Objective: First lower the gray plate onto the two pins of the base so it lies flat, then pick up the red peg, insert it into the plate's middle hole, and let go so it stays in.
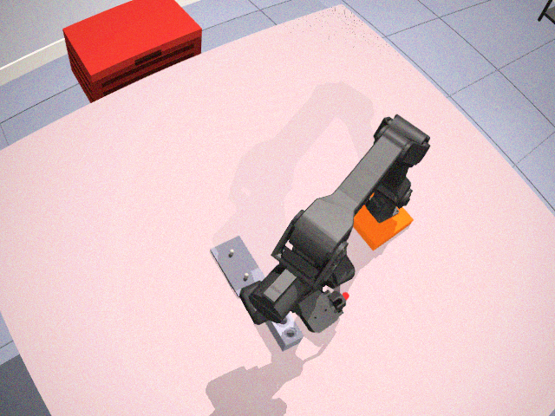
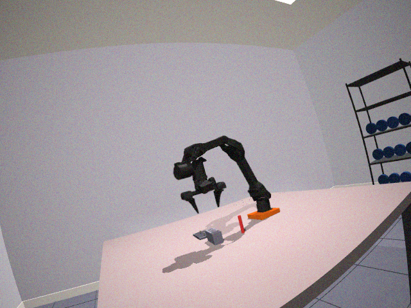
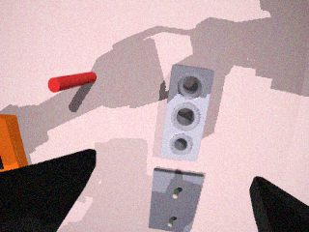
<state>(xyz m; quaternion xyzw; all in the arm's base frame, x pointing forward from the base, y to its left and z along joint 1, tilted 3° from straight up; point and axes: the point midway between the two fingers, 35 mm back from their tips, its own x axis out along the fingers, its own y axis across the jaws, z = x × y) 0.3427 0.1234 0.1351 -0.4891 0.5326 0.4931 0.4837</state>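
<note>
My gripper tip is 1 cm short of the gray plate and 10 cm above it. From my gripper tip the other things lie so: red peg (12 cm behind, 3 cm to the left, 10 cm below).
</note>
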